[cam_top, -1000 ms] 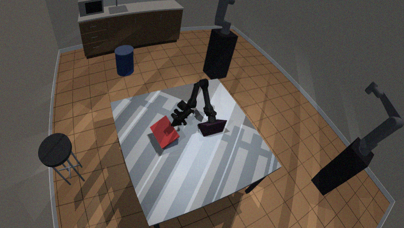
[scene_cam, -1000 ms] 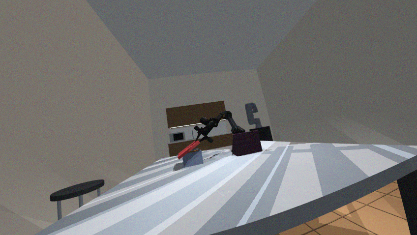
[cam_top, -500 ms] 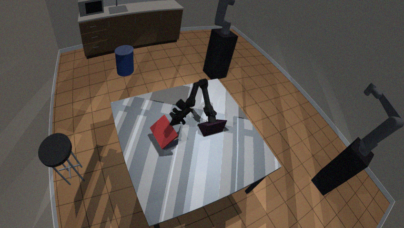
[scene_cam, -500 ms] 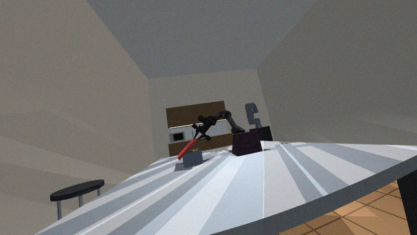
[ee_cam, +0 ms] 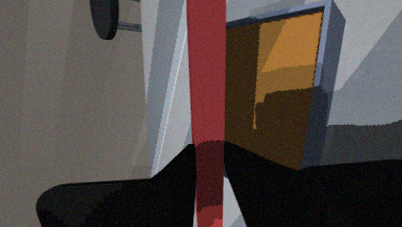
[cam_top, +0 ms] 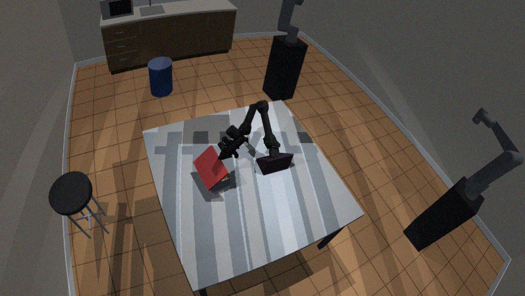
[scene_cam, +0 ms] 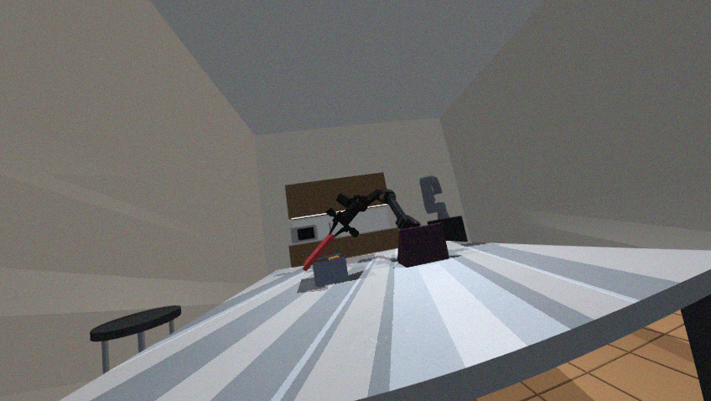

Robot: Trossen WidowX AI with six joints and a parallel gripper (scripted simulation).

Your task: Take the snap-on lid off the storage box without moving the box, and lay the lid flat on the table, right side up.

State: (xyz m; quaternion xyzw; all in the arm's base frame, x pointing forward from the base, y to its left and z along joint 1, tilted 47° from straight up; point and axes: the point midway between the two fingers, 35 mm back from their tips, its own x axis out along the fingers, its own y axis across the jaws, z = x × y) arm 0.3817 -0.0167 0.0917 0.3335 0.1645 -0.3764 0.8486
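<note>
Now: gripper tip 70 mm short of the red lid and 50 mm above it. From my gripper tip the other things lie so: storage box (30 mm ahead, 140 mm below).
</note>
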